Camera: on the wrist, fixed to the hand. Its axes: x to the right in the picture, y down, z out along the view.
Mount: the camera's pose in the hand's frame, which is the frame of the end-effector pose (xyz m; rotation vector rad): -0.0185 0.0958 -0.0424 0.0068 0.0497 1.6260
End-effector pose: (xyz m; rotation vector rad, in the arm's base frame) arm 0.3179 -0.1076 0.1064 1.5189 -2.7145 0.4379
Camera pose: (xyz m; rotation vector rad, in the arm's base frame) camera 0.2420 -0.0346 0.1216 0.8910 2.8192 -0.3262
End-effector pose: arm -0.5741 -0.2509 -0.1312 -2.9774 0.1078 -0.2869
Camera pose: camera -0.6059 -0.3498 -0.1082 -1.9057 2.1781 -0.0990
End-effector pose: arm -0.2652 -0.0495 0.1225 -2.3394 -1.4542 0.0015
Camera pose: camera -0.1826 -0.1163 0.1273 -2.7309 0.7304 0.3545
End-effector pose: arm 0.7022 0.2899 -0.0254 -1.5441 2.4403 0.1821
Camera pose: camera 0.6174 0.3373 0.0179 0.7525 2.9809 0.3669
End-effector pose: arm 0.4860 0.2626 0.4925 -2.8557 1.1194 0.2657
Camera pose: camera 0.4134 0.1995 0.5380 1.1441 -2.8201 -0.1843
